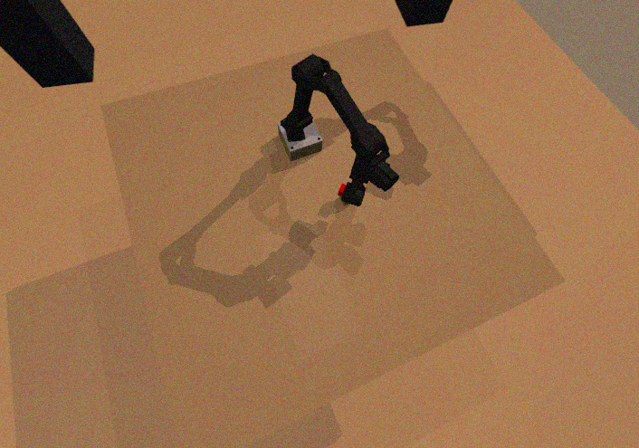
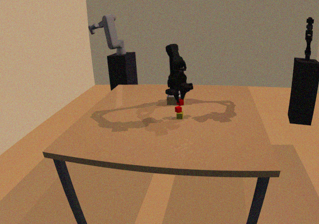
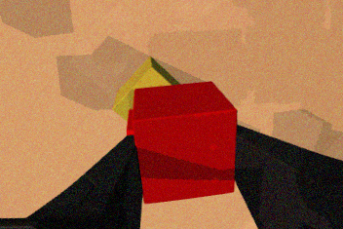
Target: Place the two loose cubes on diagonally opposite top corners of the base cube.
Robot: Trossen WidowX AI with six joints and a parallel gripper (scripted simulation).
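The yellow base cube lies 2 cm behind my gripper tip, 1 cm to the right of it and 10 cm below it.
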